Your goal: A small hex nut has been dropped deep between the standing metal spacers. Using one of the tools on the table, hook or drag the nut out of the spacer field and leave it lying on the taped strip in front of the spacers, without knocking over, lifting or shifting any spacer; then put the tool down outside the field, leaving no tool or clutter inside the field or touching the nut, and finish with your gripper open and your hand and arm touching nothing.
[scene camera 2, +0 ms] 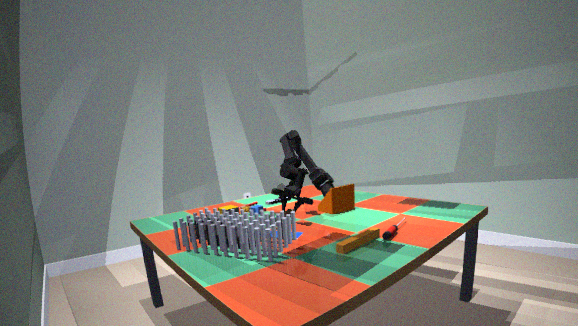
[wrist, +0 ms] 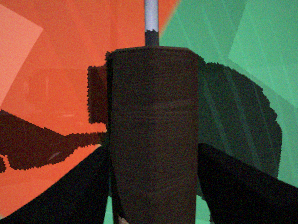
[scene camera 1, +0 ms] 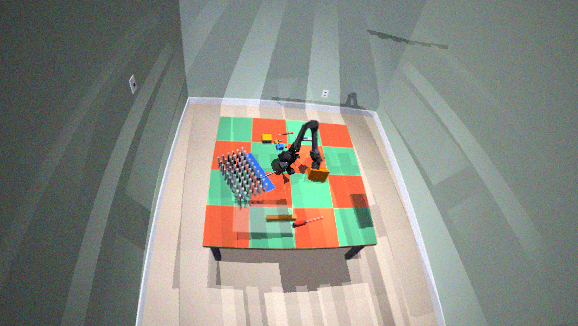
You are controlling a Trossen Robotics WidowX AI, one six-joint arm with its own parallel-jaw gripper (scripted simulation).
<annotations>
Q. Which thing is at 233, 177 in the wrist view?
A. My gripper.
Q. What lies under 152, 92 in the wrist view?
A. A brown wooden handle.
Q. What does my gripper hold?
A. A brown wooden handle.
</annotations>
